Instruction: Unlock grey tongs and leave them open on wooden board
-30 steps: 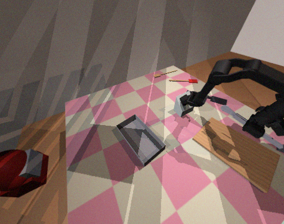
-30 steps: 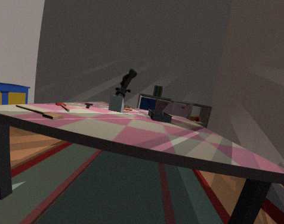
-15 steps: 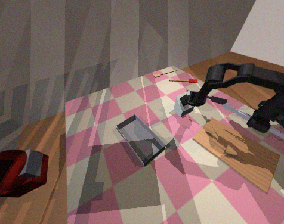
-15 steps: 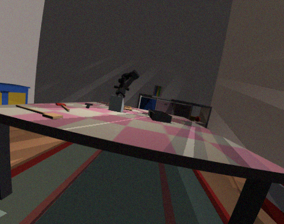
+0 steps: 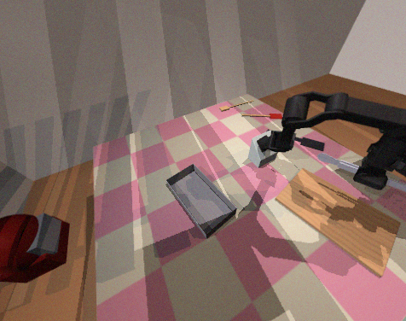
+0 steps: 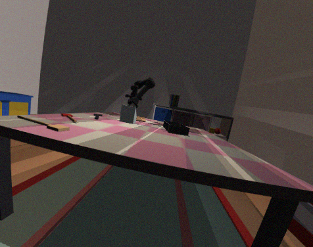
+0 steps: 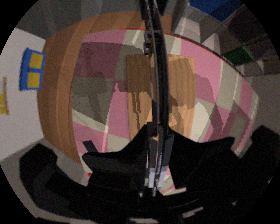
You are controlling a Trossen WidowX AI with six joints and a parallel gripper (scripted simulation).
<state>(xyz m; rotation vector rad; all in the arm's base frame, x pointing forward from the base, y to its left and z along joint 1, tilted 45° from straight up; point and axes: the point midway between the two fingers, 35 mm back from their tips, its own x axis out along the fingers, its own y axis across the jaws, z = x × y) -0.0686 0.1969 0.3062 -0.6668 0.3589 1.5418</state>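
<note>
My gripper tip is 5 cm short of the wooden board, 1 cm to the right of it and 15 cm above it. Also, from my gripper tip: black piece 22 cm behind, 33 cm to the right, 15 cm below; roasting tin 47 cm ahead, 34 cm to the right, 13 cm below; red spatula 27 cm behind, 62 cm to the right, 15 cm below.
</note>
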